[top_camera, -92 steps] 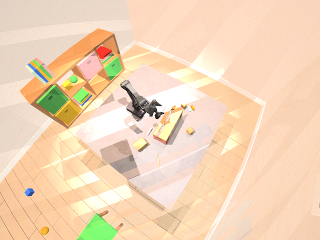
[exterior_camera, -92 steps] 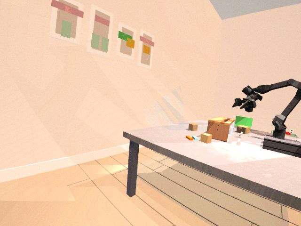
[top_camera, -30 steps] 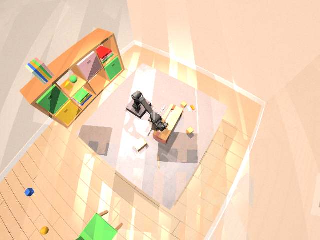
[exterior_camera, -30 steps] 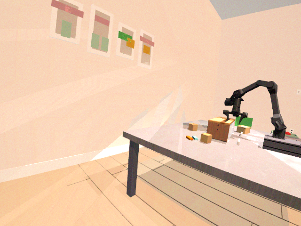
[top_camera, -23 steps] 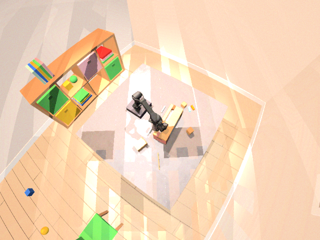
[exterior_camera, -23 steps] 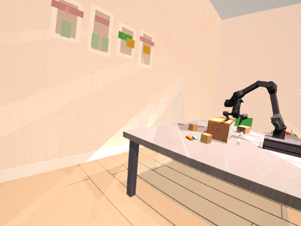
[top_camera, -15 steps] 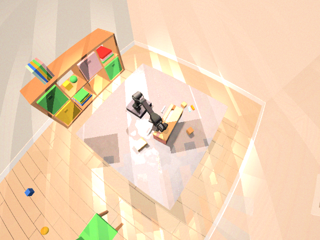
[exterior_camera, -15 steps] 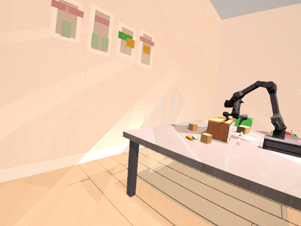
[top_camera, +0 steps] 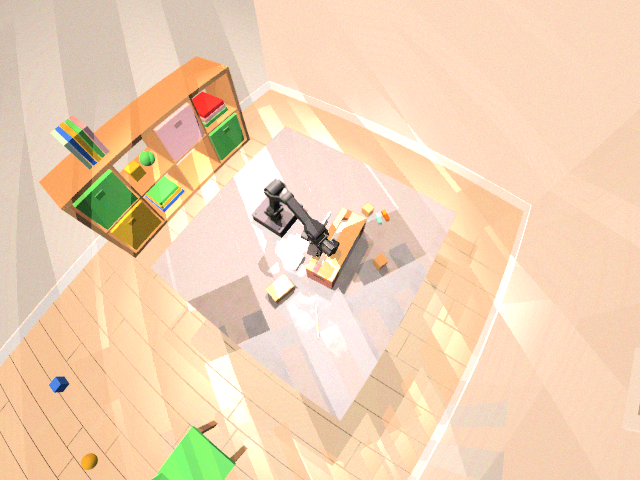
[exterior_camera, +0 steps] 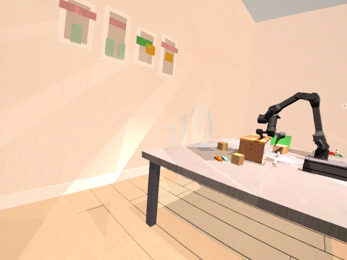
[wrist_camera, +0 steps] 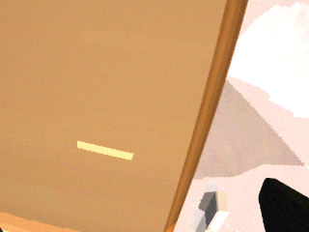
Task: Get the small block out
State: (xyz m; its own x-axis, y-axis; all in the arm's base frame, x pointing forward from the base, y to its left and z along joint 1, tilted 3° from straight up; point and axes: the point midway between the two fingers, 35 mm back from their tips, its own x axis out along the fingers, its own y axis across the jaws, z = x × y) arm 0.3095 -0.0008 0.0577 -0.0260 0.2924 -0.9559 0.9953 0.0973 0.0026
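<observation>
My gripper tip is 3 cm short of the long wooden box, 2 cm to the right of it and 2 cm above it. Also, from my gripper tip: teal block (16 cm ahead, 33 cm to the left, 8 cm below); then flat tan block (5 cm behind, 31 cm to the right, 6 cm below); then thin yellow stick (20 cm ahead, 34 cm to the right, 8 cm below).
</observation>
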